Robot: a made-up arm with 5 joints.
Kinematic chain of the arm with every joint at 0, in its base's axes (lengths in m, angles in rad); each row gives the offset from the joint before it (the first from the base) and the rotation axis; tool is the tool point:
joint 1: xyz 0 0 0.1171 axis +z
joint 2: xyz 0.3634 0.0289 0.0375 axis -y
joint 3: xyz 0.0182 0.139 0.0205 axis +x
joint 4: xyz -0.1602 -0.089 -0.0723 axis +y
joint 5: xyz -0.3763 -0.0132 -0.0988 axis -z
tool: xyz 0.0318 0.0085 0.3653
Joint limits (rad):
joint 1: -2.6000..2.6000
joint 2: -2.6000..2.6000
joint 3: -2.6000..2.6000
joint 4: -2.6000..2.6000
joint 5: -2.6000..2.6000
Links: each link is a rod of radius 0.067 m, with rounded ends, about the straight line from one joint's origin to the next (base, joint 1, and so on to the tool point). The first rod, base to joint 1, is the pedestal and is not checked.
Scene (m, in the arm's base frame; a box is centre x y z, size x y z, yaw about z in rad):
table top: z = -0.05
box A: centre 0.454 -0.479 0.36 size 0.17 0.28 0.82 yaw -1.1
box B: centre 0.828 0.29 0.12 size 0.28 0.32 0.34 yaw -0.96
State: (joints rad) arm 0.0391 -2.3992 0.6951 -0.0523 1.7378
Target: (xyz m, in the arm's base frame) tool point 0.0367 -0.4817 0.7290
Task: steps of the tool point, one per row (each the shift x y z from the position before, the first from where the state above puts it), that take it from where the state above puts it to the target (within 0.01 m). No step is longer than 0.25 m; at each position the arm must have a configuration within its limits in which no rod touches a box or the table.
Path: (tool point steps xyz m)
1: -0.0816 0.0905 0.1537
2: -0.1122 0.1220 0.1025
3: -0.1191 0.1408 0.0400
4: -0.1025 0.1445 -0.0215
5: -0.0674 0.1325 -0.0718
6: 0.1154 -0.1967 0.0577
7: 0.0464 -0.2213 0.0388
8: -0.0255 -0.2214 0.0192
9: -0.0915 -0.1984 0.0001
10: -0.1447 -0.1565 -0.0179
11: -0.1807 -0.1016 -0.0337

